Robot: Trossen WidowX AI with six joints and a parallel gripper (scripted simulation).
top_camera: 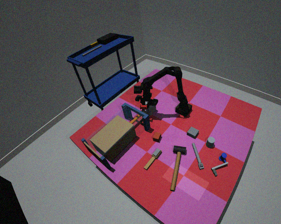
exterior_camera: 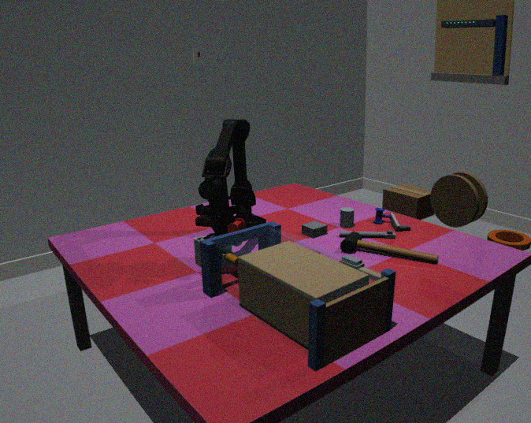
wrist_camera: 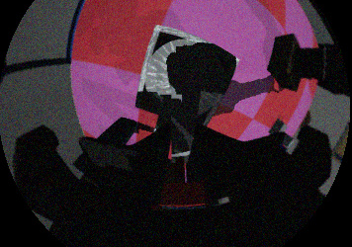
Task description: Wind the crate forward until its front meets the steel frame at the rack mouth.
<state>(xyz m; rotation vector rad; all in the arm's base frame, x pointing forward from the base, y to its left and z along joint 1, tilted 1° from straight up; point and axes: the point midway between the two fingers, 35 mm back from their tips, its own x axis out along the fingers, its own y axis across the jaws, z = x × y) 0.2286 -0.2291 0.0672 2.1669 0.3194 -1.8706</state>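
My gripper tip is 2 cm below the red-knobbed winch handle and 1 cm short of it. From my gripper tip the other things lie so: frame (11 cm ahead, 2 cm above, 1 cm to the right); then red knob (5 cm ahead, 5 cm above, 2 cm to the left); then grey winch (6 cm below, 6 cm behind, 2 cm to the right).
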